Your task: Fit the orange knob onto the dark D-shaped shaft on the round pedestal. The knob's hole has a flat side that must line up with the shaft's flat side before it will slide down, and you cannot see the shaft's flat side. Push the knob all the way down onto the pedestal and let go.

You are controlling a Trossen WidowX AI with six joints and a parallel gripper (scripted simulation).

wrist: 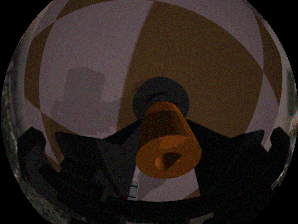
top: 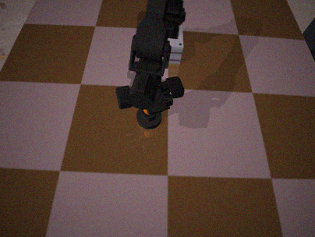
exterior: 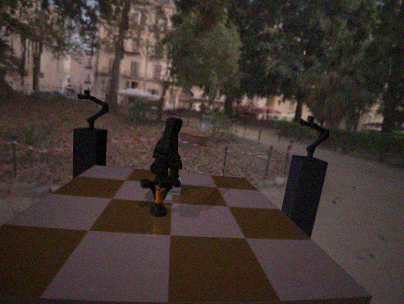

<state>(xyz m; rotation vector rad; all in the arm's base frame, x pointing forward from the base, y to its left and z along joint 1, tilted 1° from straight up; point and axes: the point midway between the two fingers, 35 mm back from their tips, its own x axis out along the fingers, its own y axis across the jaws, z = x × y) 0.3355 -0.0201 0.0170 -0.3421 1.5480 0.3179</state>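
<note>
Right now my gripper tip is 2 cm below the orange knob. Also, from my gripper tip: dark round pedestal 4 cm below.
</note>
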